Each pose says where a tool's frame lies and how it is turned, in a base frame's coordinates. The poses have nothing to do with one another.
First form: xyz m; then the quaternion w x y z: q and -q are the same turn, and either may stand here.
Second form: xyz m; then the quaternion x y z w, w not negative. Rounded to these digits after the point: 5 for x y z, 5 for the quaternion.
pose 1, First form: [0.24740 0.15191 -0.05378 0.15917 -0.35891 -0.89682 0.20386]
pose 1, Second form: [0.24740 0.15191 -0.05378 -0.35891 -0.89682 0.20386 0.15917]
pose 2, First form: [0.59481 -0.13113 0.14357 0.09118 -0.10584 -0.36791 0.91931]
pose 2, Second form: [0.59481 -0.13113 0.14357 -0.10584 -0.36791 0.91931 0.09118]
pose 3, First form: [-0.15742 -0.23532 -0.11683 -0.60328 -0.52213 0.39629 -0.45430]
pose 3, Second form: [-0.15742 -0.23532 -0.11683 0.52213 -0.39629 0.45430 0.60328]
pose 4, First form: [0.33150 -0.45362 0.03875 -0.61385 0.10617 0.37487 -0.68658]
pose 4, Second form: [0.33150 -0.45362 0.03875 -0.10617 -0.37487 0.68658 0.61385]
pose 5, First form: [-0.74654 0.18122 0.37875 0.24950 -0.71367 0.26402 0.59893]
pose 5, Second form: [-0.74654 0.18122 0.37875 -0.71367 0.26402 0.59893 0.24950]
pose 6, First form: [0.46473 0.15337 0.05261 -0.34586 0.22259 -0.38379 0.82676]
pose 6, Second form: [0.46473 0.15337 0.05261 -0.22259 0.38379 -0.82676 0.34586]
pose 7, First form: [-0.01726 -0.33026 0.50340 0.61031 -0.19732 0.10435 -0.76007]
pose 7, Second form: [-0.01726 -0.33026 0.50340 -0.19732 0.10435 -0.76007 0.61031]
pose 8, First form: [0.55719 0.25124 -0.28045 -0.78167 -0.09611 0.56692 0.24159]
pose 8, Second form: [0.55719 0.25124 -0.28045 0.09611 -0.56692 -0.24159 0.78167]
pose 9, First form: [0.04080 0.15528 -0.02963 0.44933 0.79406 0.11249 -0.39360]
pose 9, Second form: [0.04080 0.15528 -0.02963 0.79406 0.11249 -0.39360 0.44933]
